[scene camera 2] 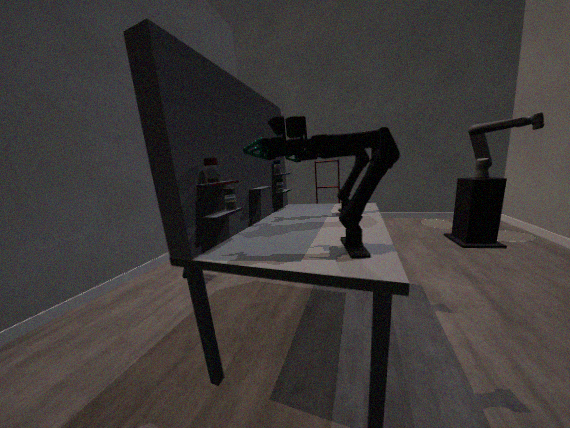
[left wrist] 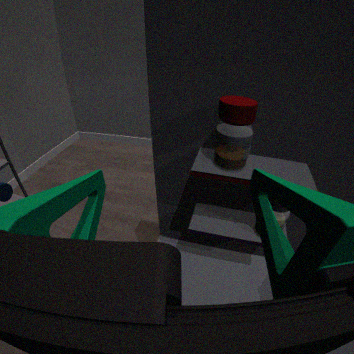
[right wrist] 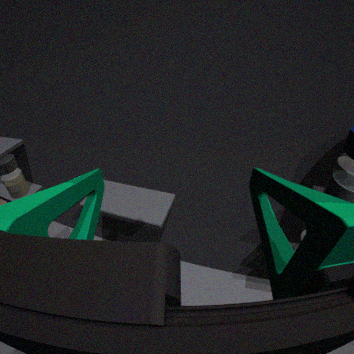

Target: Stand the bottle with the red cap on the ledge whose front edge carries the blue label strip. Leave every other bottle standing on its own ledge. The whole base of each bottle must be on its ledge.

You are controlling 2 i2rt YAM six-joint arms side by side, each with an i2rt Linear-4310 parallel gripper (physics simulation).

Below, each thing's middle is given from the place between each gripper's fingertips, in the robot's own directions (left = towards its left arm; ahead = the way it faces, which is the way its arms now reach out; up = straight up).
Labels:
My right hand is 560 mm to the right of the red-capped bottle (left wrist: 233, 135), 200 mm short of it and 50 mm above it.
Right now the red-capped bottle is 200 mm ahead of my left hand, 50 mm to the right of it and 50 mm below it.

